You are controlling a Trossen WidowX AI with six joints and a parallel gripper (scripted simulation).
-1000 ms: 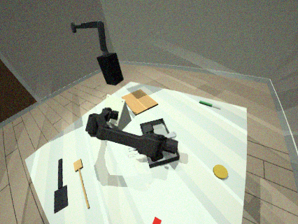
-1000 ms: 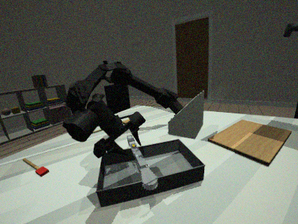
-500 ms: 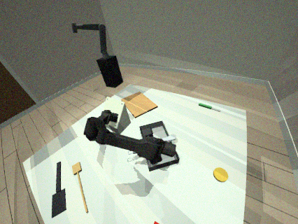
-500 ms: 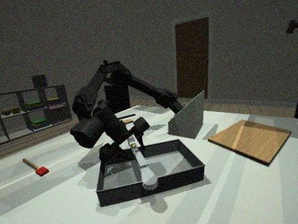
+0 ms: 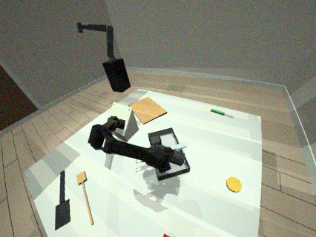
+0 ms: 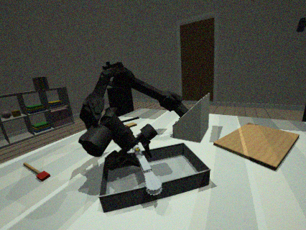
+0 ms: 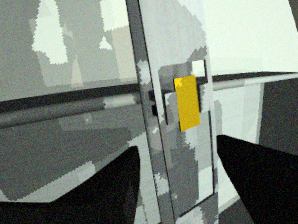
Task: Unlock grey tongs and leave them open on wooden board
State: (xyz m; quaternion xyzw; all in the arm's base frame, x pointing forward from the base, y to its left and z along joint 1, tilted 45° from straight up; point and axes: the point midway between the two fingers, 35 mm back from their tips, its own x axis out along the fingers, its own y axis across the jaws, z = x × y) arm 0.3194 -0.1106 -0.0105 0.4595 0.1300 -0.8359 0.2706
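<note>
Now: the grey roasting tin 30 mm ahead of my gripper tip and 40 mm to the left of it. The rest, counted from my gripper tip: black spatula 360 mm behind, 460 mm to the right, 30 mm below; yellow lock piece 10 mm behind, 40 mm to the right, 30 mm above; wooden board 350 mm behind, 400 mm to the left, 20 mm below.
</note>
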